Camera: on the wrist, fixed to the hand. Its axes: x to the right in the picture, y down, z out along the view.
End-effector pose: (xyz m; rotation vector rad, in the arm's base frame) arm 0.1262 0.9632 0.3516 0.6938 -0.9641 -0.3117
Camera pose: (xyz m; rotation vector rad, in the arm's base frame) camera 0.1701 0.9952 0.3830 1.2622 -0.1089 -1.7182
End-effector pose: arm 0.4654 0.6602 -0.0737 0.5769 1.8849 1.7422
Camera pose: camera 0.4195 0.6515 -0.0318 -0.8864 1.3912 0.6744
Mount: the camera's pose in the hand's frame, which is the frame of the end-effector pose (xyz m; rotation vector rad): 0.0272 0.0423 -0.0375 -0.1032 0.0626 -1.6246
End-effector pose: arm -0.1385 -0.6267 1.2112 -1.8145 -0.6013 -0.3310
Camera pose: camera -0.0898 -0.6654 1.2032 -0.9929 -1.9334 -1.4647
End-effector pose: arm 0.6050 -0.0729 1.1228 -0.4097 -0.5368 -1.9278
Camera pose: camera 0.6315 -0.1289 1.1128 -0.1202 0.6232 2.6072
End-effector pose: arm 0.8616 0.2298 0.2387 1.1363 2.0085 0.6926
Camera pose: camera 0.8430 0.2696 0.2835 -0.7119 2.1152 -0.0679
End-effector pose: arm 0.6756 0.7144 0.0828 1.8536 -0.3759 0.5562
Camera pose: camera 0.6696 0.7356 0.1415 1.4459 1.0803 -0.5229
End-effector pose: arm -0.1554 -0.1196 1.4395 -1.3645 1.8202 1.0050
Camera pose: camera -0.2050 -0.1578 1.4436 -2.1828 0.2222 0.1154
